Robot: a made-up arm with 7 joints.
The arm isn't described. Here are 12 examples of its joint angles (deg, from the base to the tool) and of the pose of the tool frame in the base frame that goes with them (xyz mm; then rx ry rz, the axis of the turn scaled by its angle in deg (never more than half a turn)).
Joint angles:
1: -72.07 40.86 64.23 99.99 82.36 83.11 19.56
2: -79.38 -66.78 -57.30 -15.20 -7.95 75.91 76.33
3: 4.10 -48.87 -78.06 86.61 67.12 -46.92 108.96
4: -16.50 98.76 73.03 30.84 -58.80 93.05 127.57
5: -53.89 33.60 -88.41 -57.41 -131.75 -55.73 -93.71
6: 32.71 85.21 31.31 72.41 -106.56 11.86 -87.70
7: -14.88 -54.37 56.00 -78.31 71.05 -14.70 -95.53
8: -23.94 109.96 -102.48 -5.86 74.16 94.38 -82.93
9: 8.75 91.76 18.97 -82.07 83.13 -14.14 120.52
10: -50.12 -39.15 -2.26 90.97 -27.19 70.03 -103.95
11: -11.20 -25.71 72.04 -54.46 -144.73 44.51 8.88
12: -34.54 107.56 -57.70 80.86 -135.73 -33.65 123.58
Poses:
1: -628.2 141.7 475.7 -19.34 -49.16 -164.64
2: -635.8 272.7 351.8 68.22 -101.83 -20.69
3: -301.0 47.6 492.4 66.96 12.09 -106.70
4: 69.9 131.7 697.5 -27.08 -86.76 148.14
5: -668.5 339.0 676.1 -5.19 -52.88 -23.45
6: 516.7 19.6 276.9 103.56 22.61 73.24
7: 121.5 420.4 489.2 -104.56 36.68 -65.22
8: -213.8 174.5 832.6 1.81 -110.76 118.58
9: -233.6 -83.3 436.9 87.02 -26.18 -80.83
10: -419.2 -48.9 473.8 43.41 13.49 -35.66
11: -17.0 236.3 383.4 -91.38 78.17 23.70
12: 58.1 101.4 832.2 -76.48 66.92 -104.16
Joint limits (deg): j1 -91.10..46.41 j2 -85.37..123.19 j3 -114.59..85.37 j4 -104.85..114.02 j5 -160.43..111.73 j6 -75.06..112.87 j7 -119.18..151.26
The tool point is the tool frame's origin. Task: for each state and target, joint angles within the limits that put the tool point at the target. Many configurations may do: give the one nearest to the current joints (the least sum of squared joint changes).
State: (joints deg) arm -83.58 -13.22 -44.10 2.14 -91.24 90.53 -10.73
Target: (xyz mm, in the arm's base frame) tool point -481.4 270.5 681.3
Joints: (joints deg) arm -46.99 -28.67 -65.81 -21.01 -85.45 66.21 -21.75
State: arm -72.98 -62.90 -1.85 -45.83 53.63 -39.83 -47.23
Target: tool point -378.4 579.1 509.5
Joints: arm -60.81 -63.01 21.87 -46.46 60.85 -43.19 -26.47
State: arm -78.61 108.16 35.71 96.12 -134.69 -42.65 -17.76
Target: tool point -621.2 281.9 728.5
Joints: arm -72.06 86.06 65.83 93.54 -148.01 -52.68 -11.30
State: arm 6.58 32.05 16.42 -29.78 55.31 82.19 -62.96
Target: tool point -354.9 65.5 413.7
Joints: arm -21.65 27.75 32.50 -34.95 54.80 76.97 -69.48
